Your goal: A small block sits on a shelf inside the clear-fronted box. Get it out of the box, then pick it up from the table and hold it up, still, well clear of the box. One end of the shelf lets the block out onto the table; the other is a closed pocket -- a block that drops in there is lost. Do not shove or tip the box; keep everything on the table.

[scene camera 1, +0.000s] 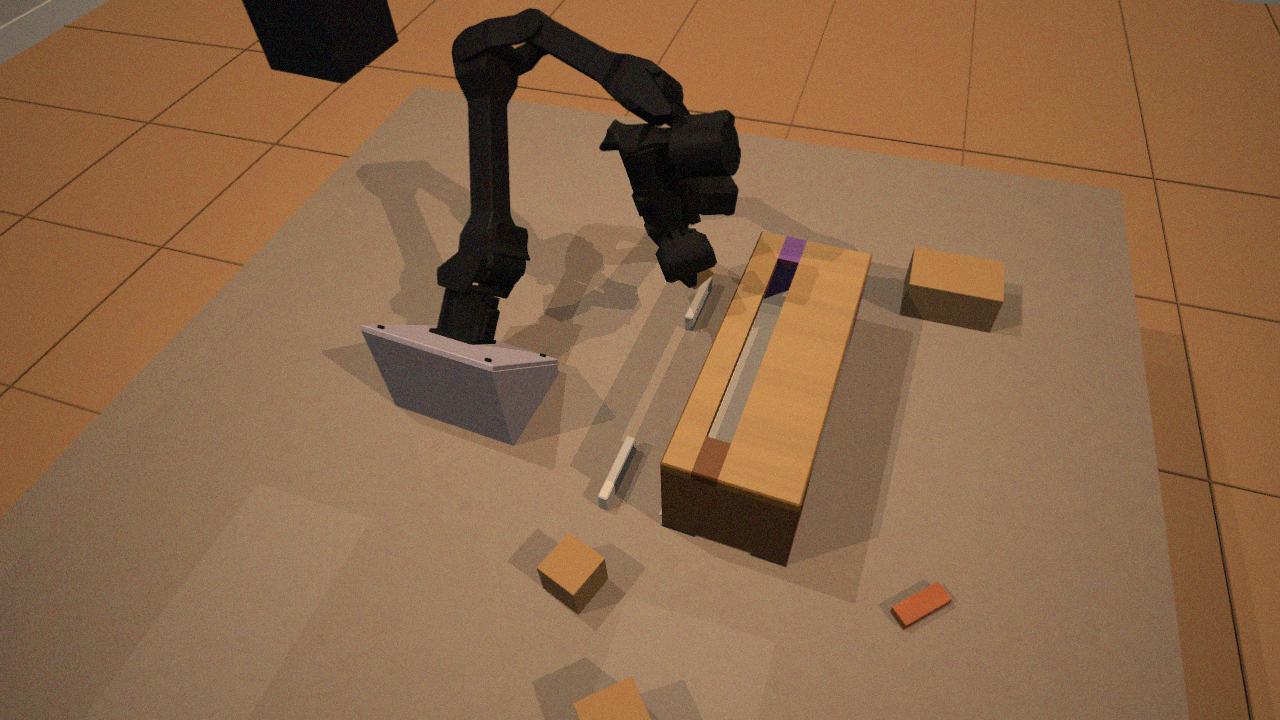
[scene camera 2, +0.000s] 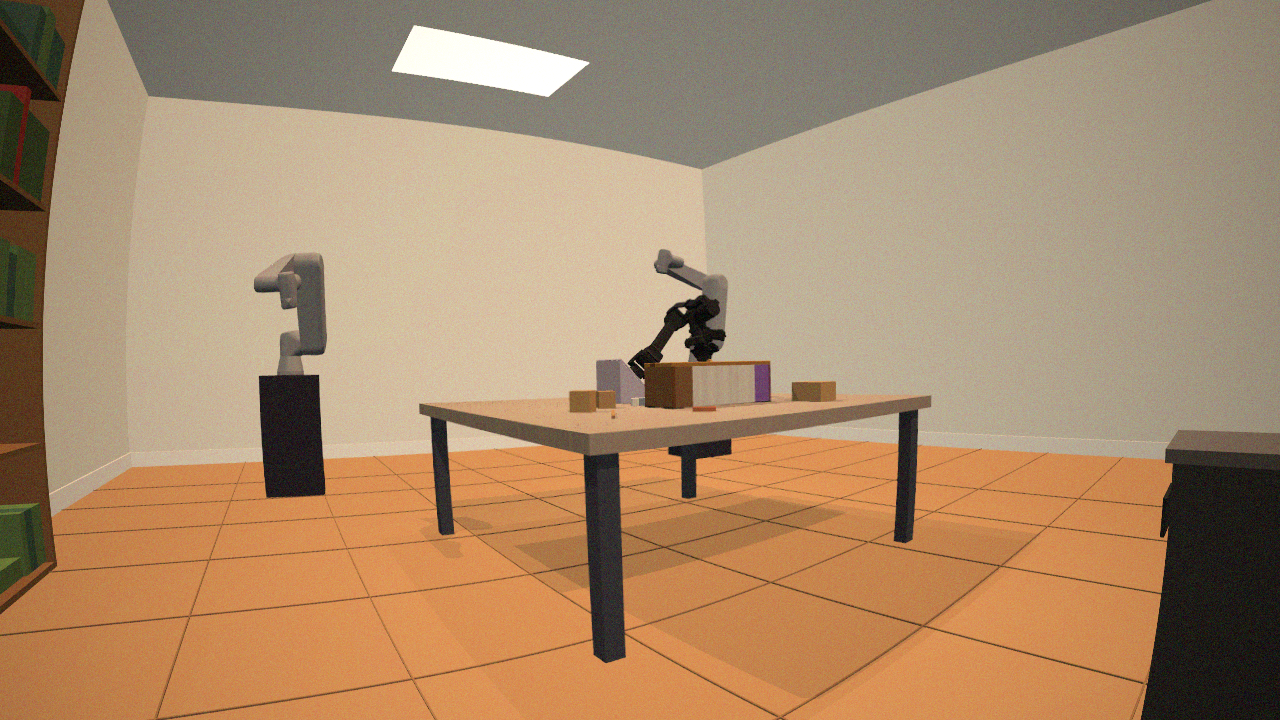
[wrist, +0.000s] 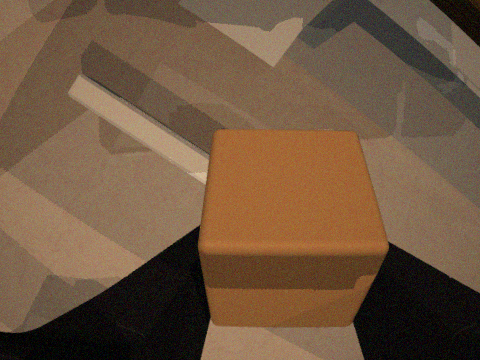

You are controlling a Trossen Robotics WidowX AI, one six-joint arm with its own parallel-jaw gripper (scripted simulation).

Scene:
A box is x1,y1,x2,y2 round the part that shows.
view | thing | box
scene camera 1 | my gripper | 630,171,738,287
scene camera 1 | long wooden box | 598,231,871,565
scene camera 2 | my gripper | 684,323,725,361
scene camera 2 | long wooden box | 631,361,770,408
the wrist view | my gripper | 0,224,479,359
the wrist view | long wooden box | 69,0,479,207
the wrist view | orange block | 199,129,388,327

